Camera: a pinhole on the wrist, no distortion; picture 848 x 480 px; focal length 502.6 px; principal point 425.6 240.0 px. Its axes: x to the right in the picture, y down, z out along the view. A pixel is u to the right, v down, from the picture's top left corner.
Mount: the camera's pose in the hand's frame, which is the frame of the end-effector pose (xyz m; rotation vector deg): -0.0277 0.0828 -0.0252 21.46 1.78 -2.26
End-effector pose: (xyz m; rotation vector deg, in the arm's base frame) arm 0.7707 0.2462 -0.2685 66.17 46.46 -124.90
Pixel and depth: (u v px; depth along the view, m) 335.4 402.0 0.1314
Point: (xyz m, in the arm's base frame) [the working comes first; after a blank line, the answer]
In the camera's frame: -0.0236 0.0424 0.1314

0.7850 0.1227 -0.1968
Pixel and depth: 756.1 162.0 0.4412
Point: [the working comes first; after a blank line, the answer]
In the camera's frame: 0.2901 -0.0685 0.4412

0.3486 0.0506 -0.3017
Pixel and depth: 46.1 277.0 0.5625
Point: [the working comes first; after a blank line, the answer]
In the camera's frame: -0.4247 0.0414 0.5625

0.6542 -0.0078 0.3624
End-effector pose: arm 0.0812 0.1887 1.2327 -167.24 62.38 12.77
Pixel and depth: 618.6 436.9 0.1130
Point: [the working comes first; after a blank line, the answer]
In the camera's frame: 0.0434 0.0443 0.1130

0.0313 0.1205 1.1391
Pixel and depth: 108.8 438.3 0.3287
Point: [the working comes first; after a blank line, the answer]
In the camera's frame: -0.2072 0.1297 0.3287

-0.1853 0.2871 0.9343
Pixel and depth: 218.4 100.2 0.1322
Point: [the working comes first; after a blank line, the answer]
In the camera's frame: -0.0545 -0.0368 0.1322

0.0087 0.2455 1.1585
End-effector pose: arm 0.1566 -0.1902 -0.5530 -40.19 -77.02 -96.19
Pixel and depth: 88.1 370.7 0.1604
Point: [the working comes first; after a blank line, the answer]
In the camera's frame: -0.1077 0.0417 0.1604

0.2653 -0.0214 -0.5913
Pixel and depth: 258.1 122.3 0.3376
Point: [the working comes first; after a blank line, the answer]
In the camera's frame: -0.1125 -0.0791 0.3376

0.1037 0.1069 -0.6500
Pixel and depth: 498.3 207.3 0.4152
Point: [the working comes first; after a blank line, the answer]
In the camera's frame: 0.0601 -0.0270 0.4152

0.0247 0.1399 -0.4734
